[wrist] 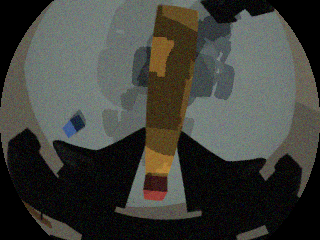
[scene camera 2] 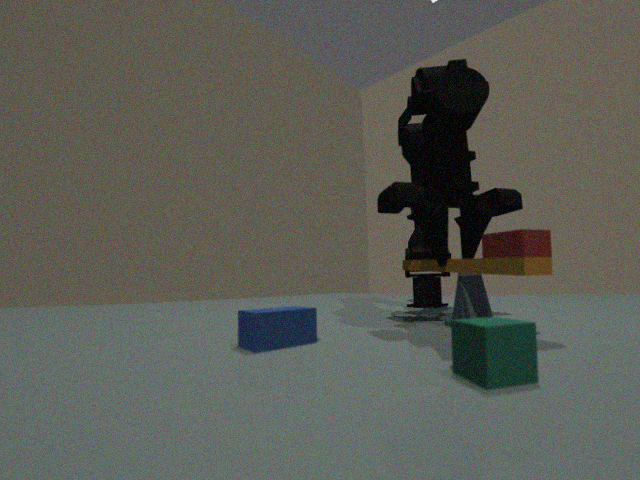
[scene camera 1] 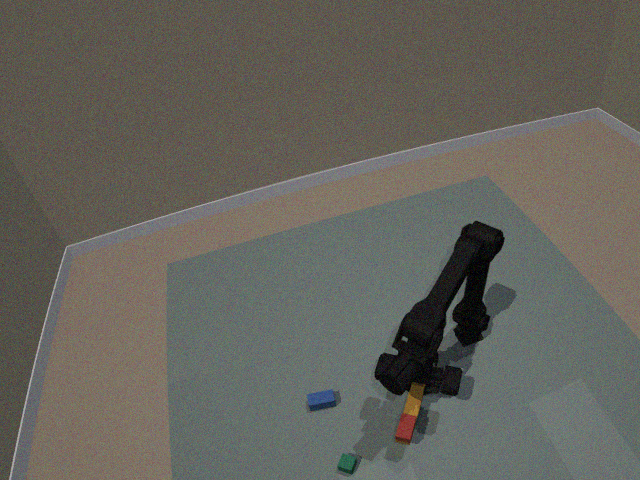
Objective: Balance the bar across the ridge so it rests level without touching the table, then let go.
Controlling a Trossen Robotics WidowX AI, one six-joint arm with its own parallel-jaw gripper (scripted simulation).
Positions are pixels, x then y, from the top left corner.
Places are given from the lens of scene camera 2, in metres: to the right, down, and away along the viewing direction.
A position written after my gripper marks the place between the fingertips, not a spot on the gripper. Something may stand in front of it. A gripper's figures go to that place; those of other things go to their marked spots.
my gripper (scene camera 2: 455, 266): 0.17, 0.03, 0.39
bar (scene camera 2: 516, 252): 0.18, 0.01, 0.27
green cube (scene camera 2: 495, 352): 0.09, 0.06, 0.16
blue block (scene camera 2: 265, 329): -0.05, 0.08, 0.26
The marked spots on the bar and the green cube are 0.15 m apart.
